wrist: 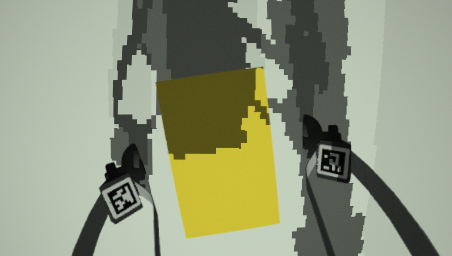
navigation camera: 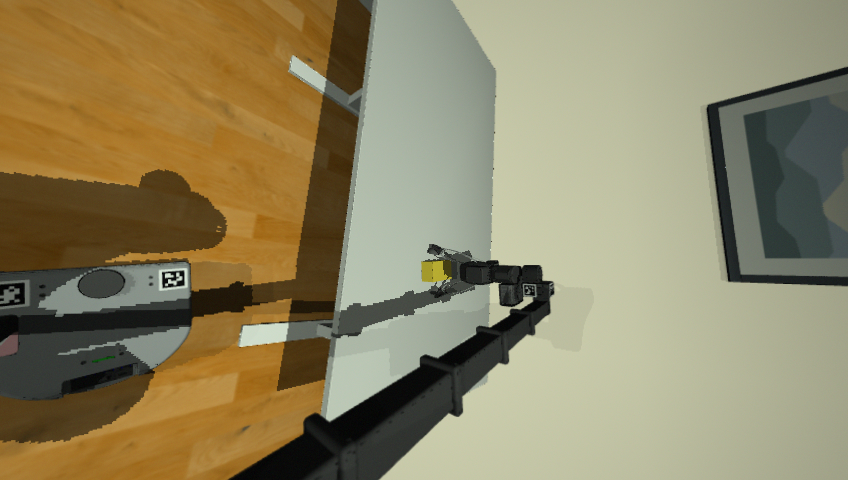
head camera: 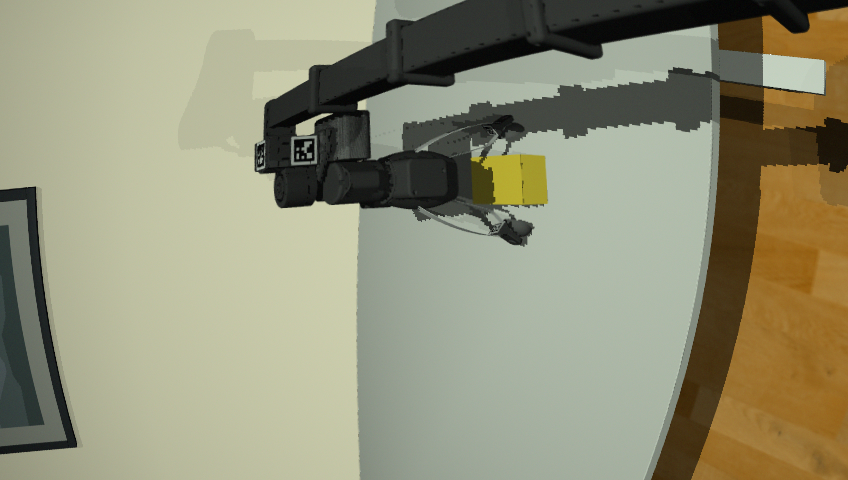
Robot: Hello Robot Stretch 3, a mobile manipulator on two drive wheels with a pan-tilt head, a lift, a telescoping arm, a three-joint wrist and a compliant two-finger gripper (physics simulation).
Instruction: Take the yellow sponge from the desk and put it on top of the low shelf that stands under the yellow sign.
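Pixels of known places: gripper, fingertip midpoint: [navigation camera: 430, 270]; robot's base at its link origin: [navigation camera: 103, 282].
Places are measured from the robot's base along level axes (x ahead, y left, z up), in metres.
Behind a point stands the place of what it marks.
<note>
The yellow sponge [head camera: 534, 179] @(z 0.743, x -0.019, y -0.624 m) [navigation camera: 428, 271] @(z 0.748, x -0.019, y -0.624 m) [wrist: 230, 192] is a block standing on the pale grey-green desk [head camera: 535, 356] @(z 0.720, x 0.217, y -0.653 m) [navigation camera: 428, 148] @(z 0.720, x 0.388, y -0.691 m) [wrist: 50, 100]. Part of it is in shadow. My gripper [head camera: 510, 177] @(z 0.720, x -0.022, y -0.669 m) [navigation camera: 436, 270] @(z 0.720, x -0.022, y -0.669 m) [wrist: 222, 147] @(z 0.720, x -0.022, y -0.669 m) is open, pointing down over the desk, with one fingertip on each side of the sponge. Gaps show between both fingertips and the sponge in the wrist view. How high the fingertips are over the desk top is hard to tell. The low shelf and the yellow sign do not show in these views.
The telescoping arm [head camera: 464, 47] @(z 1.073, x -0.089, y -0.324 m) [navigation camera: 398, 398] @(z 1.060, x -0.084, y -0.181 m) reaches across above the desk. A cream wall [head camera: 178, 297] @(z 1.113, x 0.149, y -1.171 m) [navigation camera: 606, 178] @(z 1.166, x 0.280, y -1.198 m) with a framed picture [head camera: 56, 356] @(z 1.427, x 0.250, y -1.191 m) [navigation camera: 797, 178] @(z 1.563, x 0.187, y -1.156 m) runs along the desk's far edge. My base [navigation camera: 130, 315] @(z 0.160, x -0.090, y -0.046 m) stands on the wooden floor [head camera: 791, 356] @(z 0.000, x 0.385, y -0.448 m) [navigation camera: 238, 148] @(z 0.000, x 0.499, y -0.348 m) beyond the near edge.
</note>
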